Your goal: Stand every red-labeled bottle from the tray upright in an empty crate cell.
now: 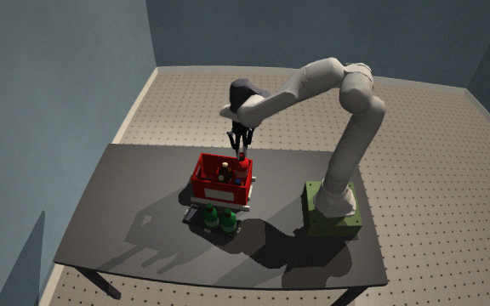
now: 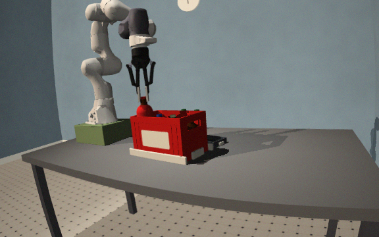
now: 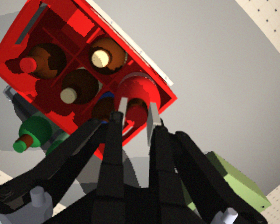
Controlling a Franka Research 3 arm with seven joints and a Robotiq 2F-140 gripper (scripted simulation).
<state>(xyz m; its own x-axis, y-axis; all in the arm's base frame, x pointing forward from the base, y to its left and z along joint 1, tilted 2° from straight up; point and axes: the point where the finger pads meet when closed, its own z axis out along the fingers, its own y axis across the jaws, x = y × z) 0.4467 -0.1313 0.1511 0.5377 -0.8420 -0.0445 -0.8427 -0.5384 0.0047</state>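
Now: hand 90 mm above the red-labeled bottle. From my hand the other things lie so: red crate 180 mm below, 90 mm ahead, 40 mm to the left.
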